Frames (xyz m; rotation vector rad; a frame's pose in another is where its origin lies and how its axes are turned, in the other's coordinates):
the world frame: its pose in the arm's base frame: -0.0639 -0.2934 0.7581 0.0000 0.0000 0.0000
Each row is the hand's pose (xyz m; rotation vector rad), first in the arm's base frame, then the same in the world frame.
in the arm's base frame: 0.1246 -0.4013 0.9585 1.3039 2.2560 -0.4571
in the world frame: 0.1885 -0.1079 0.2004 1.3039 2.2560 -0.4571
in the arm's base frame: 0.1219 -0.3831 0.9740 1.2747 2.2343 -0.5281
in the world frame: 0.1858 -0.0897 0.2159 1.2747 2.2343 -0.5281
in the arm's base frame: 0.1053 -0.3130 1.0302 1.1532 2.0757 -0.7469
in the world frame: 0.1692 -0.0196 0.2721 1.1532 2.0757 -0.7469
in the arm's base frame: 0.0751 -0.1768 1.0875 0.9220 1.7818 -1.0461
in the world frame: 0.1390 0.1166 0.3294 0.9220 1.7818 -1.0461
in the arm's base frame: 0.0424 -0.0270 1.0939 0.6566 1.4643 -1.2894
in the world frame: 0.1063 0.2664 0.3358 0.6566 1.4643 -1.2894
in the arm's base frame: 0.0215 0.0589 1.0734 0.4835 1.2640 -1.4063
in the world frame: 0.0854 0.3523 0.3153 0.4835 1.2640 -1.4063
